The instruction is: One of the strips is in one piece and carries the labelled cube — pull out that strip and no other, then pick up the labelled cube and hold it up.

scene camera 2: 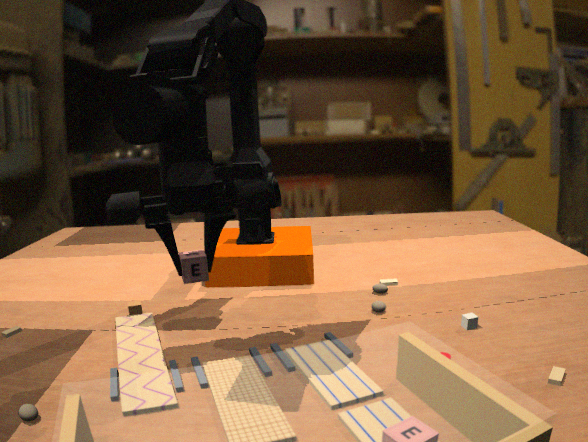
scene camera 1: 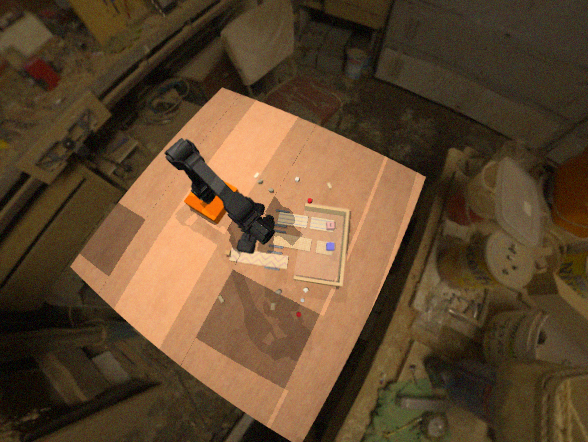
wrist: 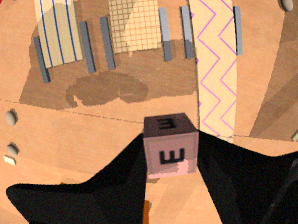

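You'd find the gripper in the pictures, and the wrist view has the gripper in it as well. There's a zigzag strip in the pictures too.
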